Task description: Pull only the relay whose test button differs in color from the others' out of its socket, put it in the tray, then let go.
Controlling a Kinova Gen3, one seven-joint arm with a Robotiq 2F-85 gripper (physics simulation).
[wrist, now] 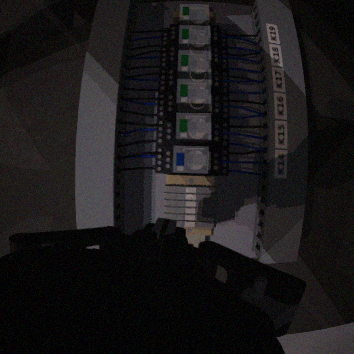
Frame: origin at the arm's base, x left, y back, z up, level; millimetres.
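Seen in the pictures: gripper, fingertip midpoint: (165, 231).
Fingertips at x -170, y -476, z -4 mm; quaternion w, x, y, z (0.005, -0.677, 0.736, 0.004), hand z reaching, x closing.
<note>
A point is followed by its place in that frame.
The relay with the blue test button (196, 160) {z -21, x -118, y -495 mm} sits upright in the nearest socket of the row, level with the label K14. Several relays with green test buttons, such as the one beside K15 (196, 126) {z -21, x -91, y -494 mm} and the one beside K16 (196, 93) {z -22, x -64, y -494 mm}, sit in the sockets beyond it. My gripper (165, 231) {z -4, x -170, y -476 mm} is shut with nothing between its fingertips. In the view its tips lie below the blue-button relay, over the near end of the rail area and apart from the relay. The tray does not show in the wrist view.
A grey wire duct (97, 150) {z -47, x -112, y -403 mm} runs along the left, and another duct (292, 150) {z -47, x -103, y -588 mm} with labels K14 to K19 along the right. Blue and black wires run from sockets to ducts. Pale terminal blocks (190, 205) {z -43, x -157, y -493 mm} stand between the relay and my fingertips. The picture is dark.
</note>
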